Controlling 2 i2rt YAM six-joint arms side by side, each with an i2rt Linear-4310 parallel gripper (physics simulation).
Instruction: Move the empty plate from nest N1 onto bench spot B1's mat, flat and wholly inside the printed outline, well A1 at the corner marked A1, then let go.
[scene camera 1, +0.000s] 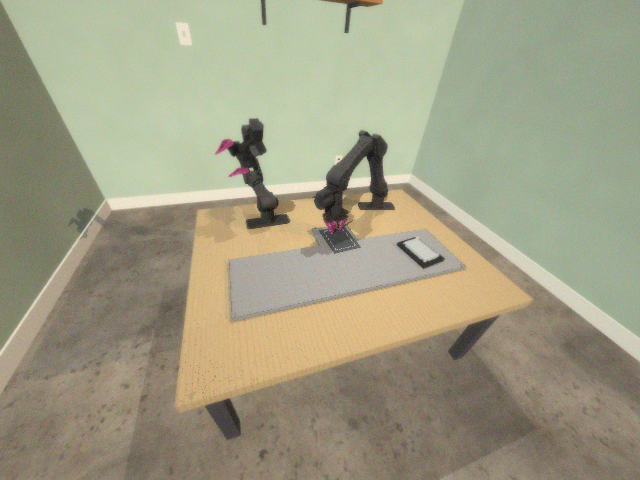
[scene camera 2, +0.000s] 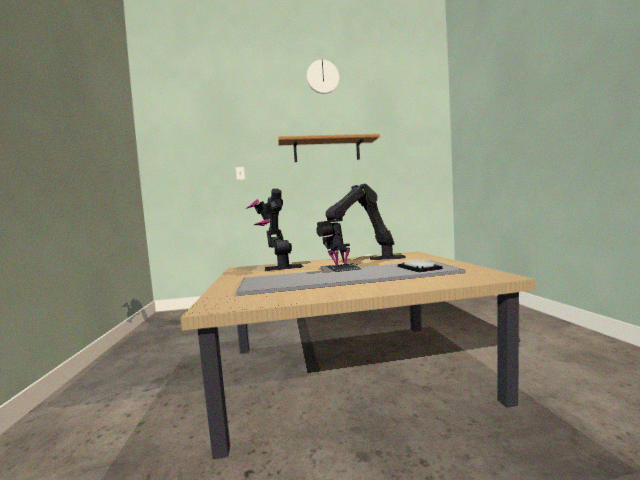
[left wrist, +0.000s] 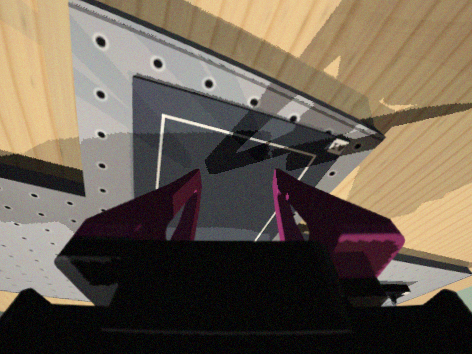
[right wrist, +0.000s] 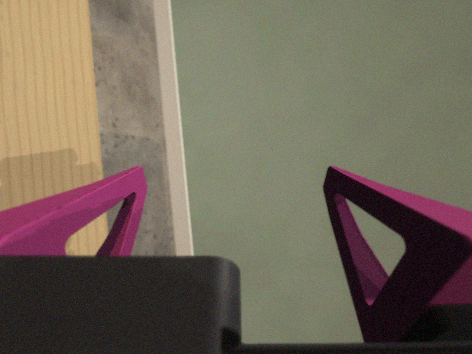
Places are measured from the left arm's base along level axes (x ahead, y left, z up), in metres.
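Pixels of known places: left gripper, between the fingertips: (scene camera 1: 335, 231) (scene camera 2: 341, 264) (left wrist: 237, 177); right gripper, between the fingertips: (scene camera 1: 222, 165) (scene camera 2: 250, 216) (right wrist: 235, 176); left arm's base, origin of its link: (scene camera 1: 376, 206) (scene camera 2: 387, 258); right arm's base, origin of its link: (scene camera 1: 268, 222) (scene camera 2: 283, 268).
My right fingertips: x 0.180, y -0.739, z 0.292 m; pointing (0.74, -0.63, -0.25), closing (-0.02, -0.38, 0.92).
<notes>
Ahead of a thing's pixels: the offset from my right fingertips to its top centre. "spot": to the spot under its first point. Level surfaces: height alone.
A pale plate @[dx +0.223, dy +0.816, dz -0.253 m] (scene camera 1: 421, 249) (scene camera 2: 420, 264) lies in a black nest @[dx +0.223, dy +0.816, dz -0.258 m] (scene camera 1: 425, 265) at the right end of the long grey board; its well corners are too small to tell. The dark mat @[dz -0.278 m] (left wrist: 145, 110) with a thin white printed outline @[spot: dx +0.090, dy +0.420, dz -0.277 m] (left wrist: 160, 150) bears no plate. A small light corner label @[spot: dx +0.027, dy +0.510, dz -0.277 m] (left wrist: 338, 146) sits beside it in the left wrist view. My left gripper (scene camera 1: 336, 230) (scene camera 2: 340, 265) (left wrist: 237, 177) points down low over this mat, half open, with nothing between its fingers. My right gripper (scene camera 1: 223, 165) (scene camera 2: 250, 216) (right wrist: 235, 176) is wide open and empty, raised at the left, away from plate and mat.
The long grey board @[dz -0.279 m] (scene camera 1: 289, 281) (scene camera 2: 289, 282) spans the wooden table (scene camera 1: 310, 335) (scene camera 2: 361, 304). A smaller light perforated board (left wrist: 101, 67) surrounds the dark mat and adjoins the long board's back edge. A wooden shelf (scene camera 2: 328, 139) hangs on the back wall.
</notes>
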